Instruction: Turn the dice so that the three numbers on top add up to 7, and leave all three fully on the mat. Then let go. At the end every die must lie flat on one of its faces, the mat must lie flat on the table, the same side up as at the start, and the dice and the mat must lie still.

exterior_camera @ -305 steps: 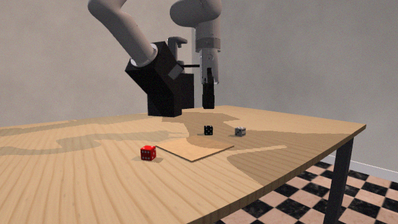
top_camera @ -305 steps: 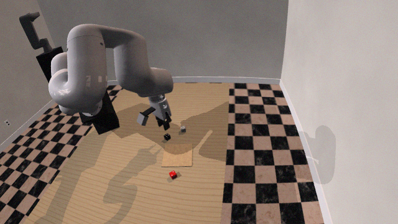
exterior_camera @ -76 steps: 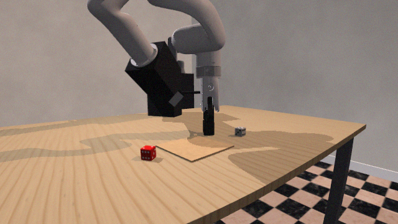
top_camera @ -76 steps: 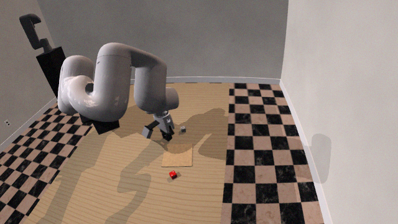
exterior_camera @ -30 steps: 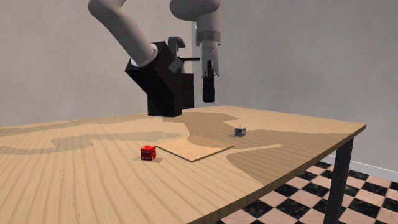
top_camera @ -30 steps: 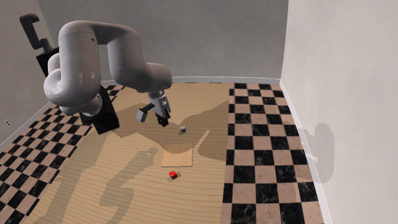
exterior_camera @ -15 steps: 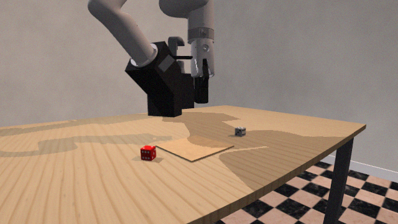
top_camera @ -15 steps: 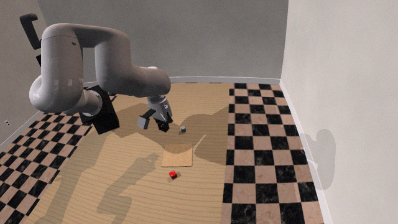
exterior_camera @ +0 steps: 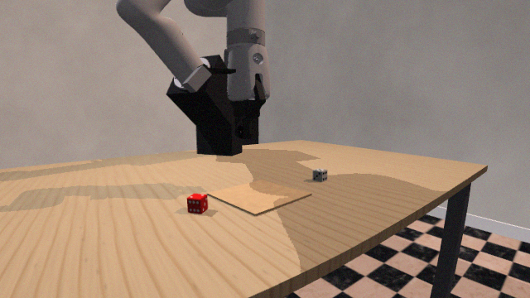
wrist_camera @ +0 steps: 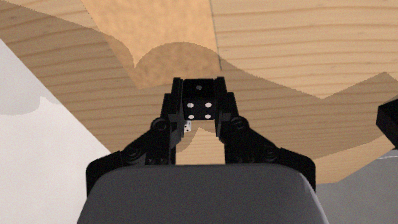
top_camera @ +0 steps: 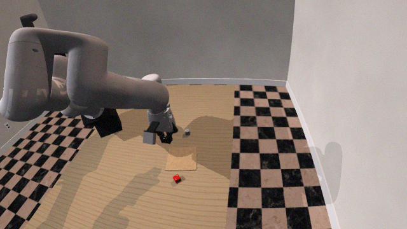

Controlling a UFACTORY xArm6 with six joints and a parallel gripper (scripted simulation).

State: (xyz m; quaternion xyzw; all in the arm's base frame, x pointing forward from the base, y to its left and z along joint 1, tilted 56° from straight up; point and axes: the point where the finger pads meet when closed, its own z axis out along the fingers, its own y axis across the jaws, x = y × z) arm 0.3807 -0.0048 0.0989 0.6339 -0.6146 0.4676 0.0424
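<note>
My hand is 50 mm short of the tan mat, 10 mm to the left of it and 120 mm above it. From my hand the other things lie so: white die (70 mm ahead, 150 mm to the left, 110 mm below); red die (40 mm ahead, 140 mm to the right, 110 mm below); black die (10 mm below).
</note>
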